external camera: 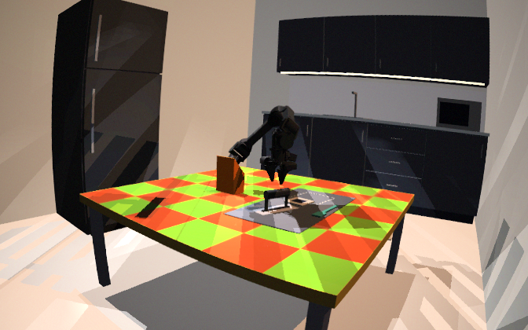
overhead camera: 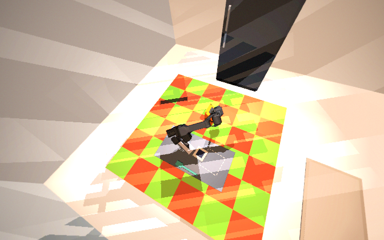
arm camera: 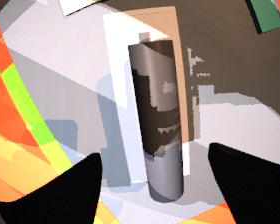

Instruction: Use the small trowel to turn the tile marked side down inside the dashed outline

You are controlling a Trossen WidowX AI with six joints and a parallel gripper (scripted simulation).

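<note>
Now: the grey mat 40 mm ahead of my gripper tip, 120 mm to the left of it and 130 mm below it. From my gripper tip the other things lie so: white tile: 10 mm ahead, 170 mm to the left, 110 mm below; teal trowel: 180 mm ahead, 110 mm to the left, 110 mm below.
</note>
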